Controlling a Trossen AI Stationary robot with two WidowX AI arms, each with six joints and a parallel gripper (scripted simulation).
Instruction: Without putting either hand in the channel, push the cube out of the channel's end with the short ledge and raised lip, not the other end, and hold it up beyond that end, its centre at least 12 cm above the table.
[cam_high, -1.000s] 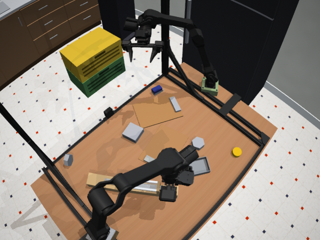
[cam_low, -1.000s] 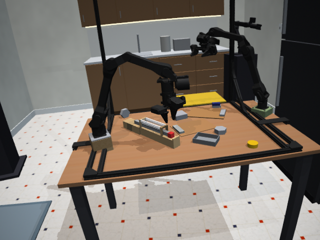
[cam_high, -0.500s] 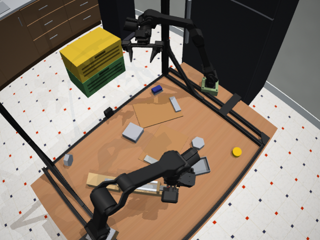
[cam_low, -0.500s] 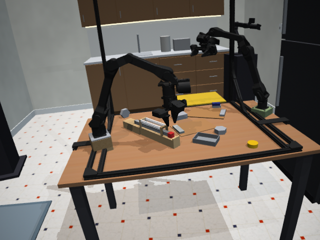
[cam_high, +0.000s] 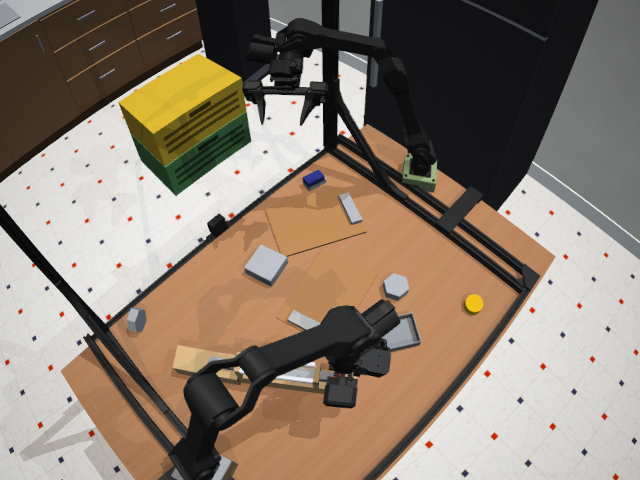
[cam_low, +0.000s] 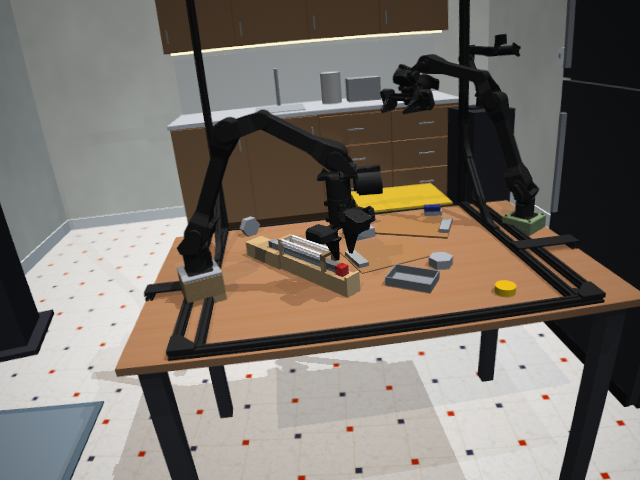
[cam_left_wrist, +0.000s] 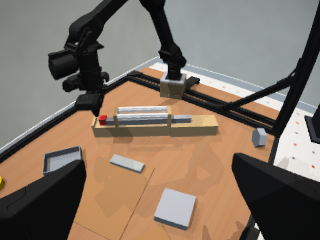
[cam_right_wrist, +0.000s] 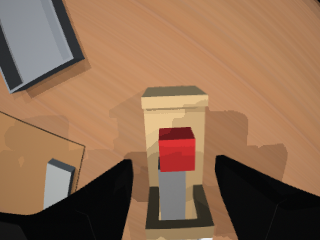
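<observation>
My right gripper is now 70 mm above the red cube, 10 mm to the left of it and 10 mm past it. The rest, counted from my right hand: yellow disc: 350 mm to the left, 180 mm ahead, 120 mm below; grey tray: 170 mm to the left, 120 mm below, 40 mm ahead; grey block: 330 mm behind, 160 mm to the left, 110 mm below.
</observation>
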